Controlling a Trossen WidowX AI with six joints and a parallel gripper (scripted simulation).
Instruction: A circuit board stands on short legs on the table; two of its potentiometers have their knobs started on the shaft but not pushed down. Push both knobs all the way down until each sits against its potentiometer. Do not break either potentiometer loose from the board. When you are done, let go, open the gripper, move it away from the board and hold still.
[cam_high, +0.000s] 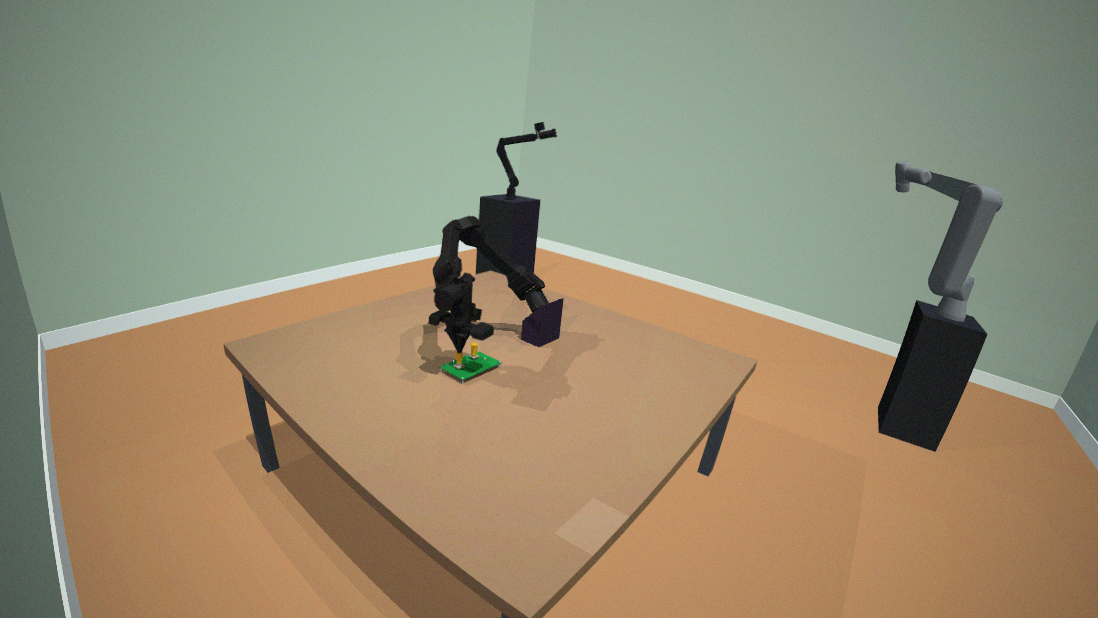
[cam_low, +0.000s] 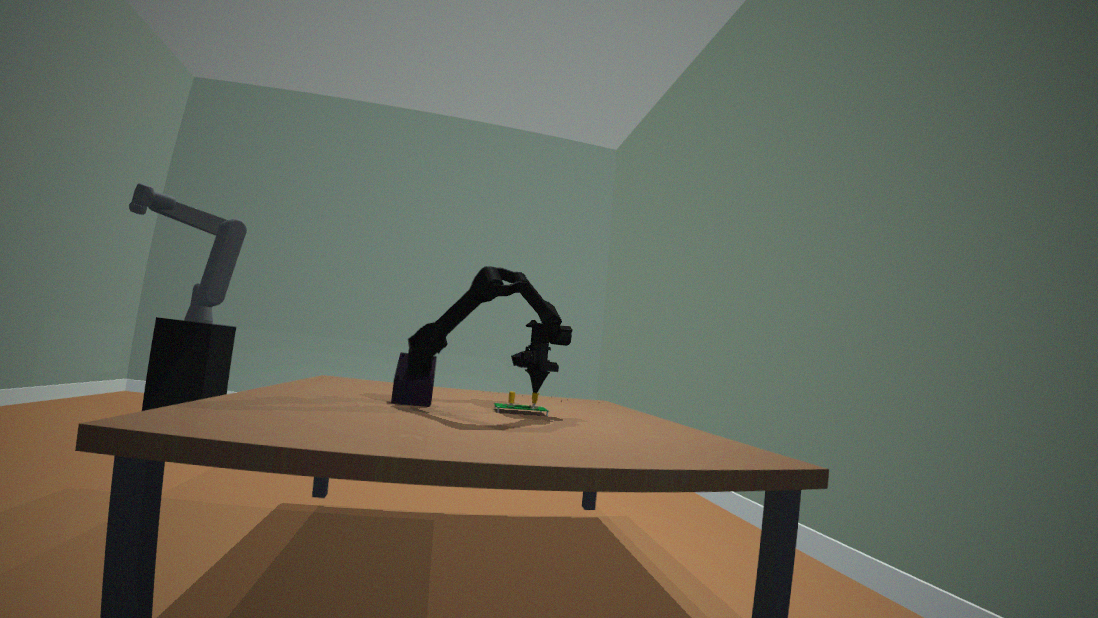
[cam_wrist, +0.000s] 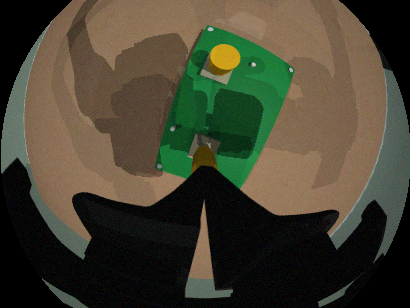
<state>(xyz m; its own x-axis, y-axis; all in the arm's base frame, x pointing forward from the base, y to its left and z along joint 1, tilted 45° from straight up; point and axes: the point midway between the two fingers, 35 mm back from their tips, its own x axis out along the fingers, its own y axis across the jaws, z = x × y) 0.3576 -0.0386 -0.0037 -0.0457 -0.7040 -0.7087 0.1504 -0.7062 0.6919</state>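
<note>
My gripper tip is now 1 cm above the knob.
</note>
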